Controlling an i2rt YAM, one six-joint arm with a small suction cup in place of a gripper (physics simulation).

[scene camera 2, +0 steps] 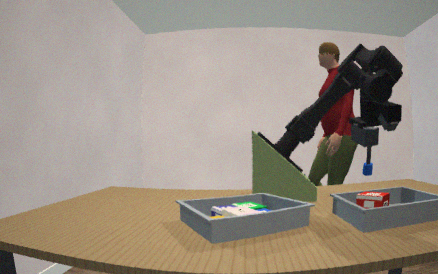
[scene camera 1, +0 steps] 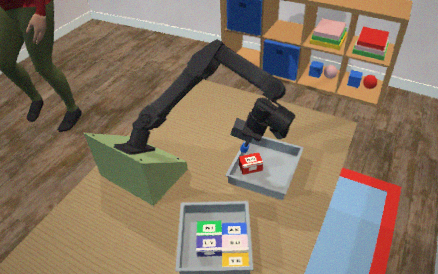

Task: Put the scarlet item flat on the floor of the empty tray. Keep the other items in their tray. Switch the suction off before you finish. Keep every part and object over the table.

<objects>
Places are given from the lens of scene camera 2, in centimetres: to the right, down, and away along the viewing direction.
grey tray (scene camera 2: 287,214): 14, 16, 62
</objects>
